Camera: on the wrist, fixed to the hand. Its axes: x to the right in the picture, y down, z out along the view.
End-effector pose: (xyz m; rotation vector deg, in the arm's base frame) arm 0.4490 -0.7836 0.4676 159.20 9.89 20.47
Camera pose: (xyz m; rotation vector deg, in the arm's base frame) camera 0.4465 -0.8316 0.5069 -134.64 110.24 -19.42
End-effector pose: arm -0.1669 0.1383 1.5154 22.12 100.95 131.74
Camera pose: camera -0.1738 0.1032 1.5662 -84.20 -57.13 -82.76
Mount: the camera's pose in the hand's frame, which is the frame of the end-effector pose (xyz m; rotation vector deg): -0.0013 0.0582 -0.0217 10.66 -11.47 86.73
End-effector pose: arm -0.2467 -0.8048 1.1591 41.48 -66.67 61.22
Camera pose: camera -0.2931 -0.7651 1.1479 -4.23 -104.17 136.83
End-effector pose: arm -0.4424 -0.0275 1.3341 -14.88 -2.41 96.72
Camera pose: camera -0.4947 -0.0394 1.3028 -4.88 -12.07 -176.08
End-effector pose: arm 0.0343 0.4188 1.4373 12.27 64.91 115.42
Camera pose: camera -0.0080 0.3875 1.4703 -74.72 -46.56 -126.38
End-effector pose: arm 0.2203 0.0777 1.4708 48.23 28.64 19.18
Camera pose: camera 0.2024 0.1270 1.5041 74.77 -23.38 90.42
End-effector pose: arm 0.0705 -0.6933 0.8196 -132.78 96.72 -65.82
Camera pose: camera 0.0111 -0.7076 0.8086 -28.66 127.26 -33.13
